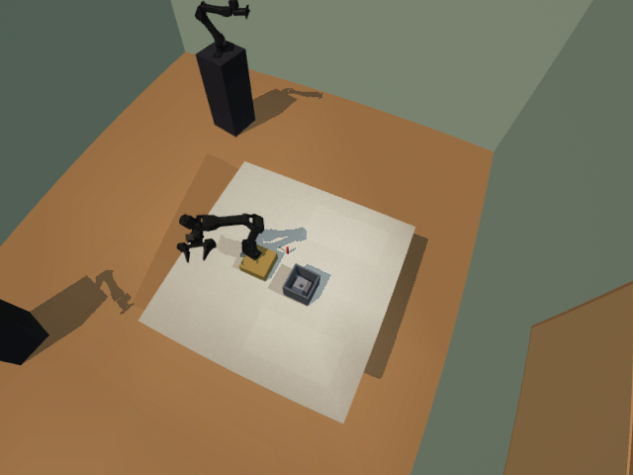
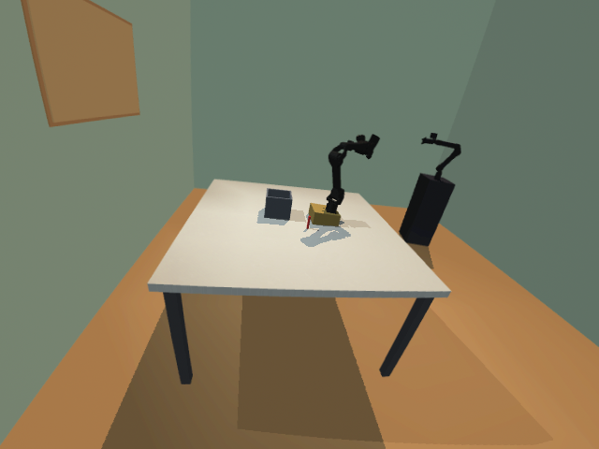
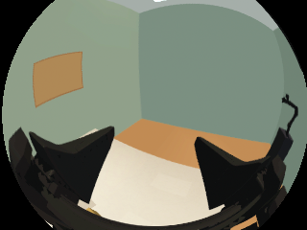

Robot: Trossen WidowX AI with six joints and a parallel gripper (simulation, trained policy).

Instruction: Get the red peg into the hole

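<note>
Right now my gripper tip is 46 cm to the right of the red peg, 41 cm above it and 19 cm short of it. From my gripper tip the other things lie so: light grey plate 41 cm below, 40 cm ahead, 32 cm to the left.
</note>
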